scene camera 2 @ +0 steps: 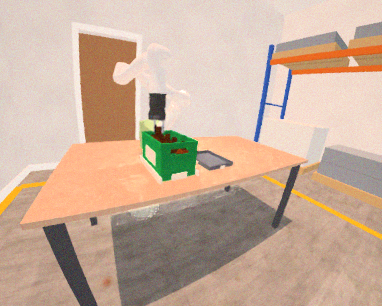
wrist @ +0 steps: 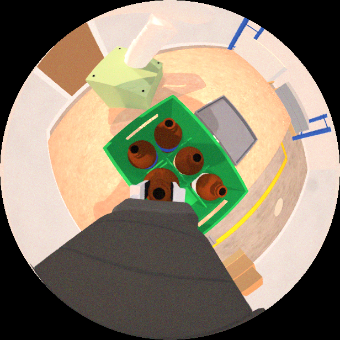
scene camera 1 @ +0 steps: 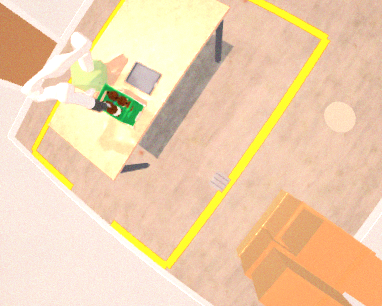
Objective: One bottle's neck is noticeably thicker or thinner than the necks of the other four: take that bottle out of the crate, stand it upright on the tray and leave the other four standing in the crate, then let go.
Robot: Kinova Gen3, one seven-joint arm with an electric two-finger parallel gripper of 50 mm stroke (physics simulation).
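Seen in the pictures: gripper, fingertip midpoint: (scene camera 2: 158,132) (scene camera 1: 107,107); arm's base at its link origin: (scene camera 1: 87,66).
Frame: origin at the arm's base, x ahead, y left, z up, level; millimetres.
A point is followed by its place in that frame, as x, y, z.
Note:
My gripper (scene camera 1: 107,106) @[408, -152, 57] (scene camera 2: 158,123) (wrist: 159,187) is shut on the neck of a brown bottle (scene camera 2: 158,131) @[427, -159, 64] (wrist: 161,176). The bottle is upright and raised partway, its neck above the rim of the green crate (scene camera 1: 132,117) @[546, -121, -64] (scene camera 2: 179,166) @[544, -92, -77] (wrist: 229,179); its lower part is hidden by the crate wall in scene camera 2. In the wrist view, the other brown bottles stand in the crate: one at the back (wrist: 168,133), one at the left (wrist: 142,154), one near the middle (wrist: 188,160) and one at the right (wrist: 209,186). The grey tray (scene camera 1: 143,78) @[392, 184, -133] (scene camera 2: 215,160) @[412, 222, -133] (wrist: 227,127) lies flat beside the crate, with no bottle on it.
The crate and tray are on a wooden table (scene camera 1: 165,30) @[299, 620, -138] (scene camera 2: 95,175) @[403, -457, -138]. The pale green robot base (scene camera 1: 89,75) @[56, -47, -6] (wrist: 125,80) stands behind the crate. The crate's raised walls and inner dividers surround the bottles. A blue and orange rack (scene camera 2: 265,95) stands beyond the table.

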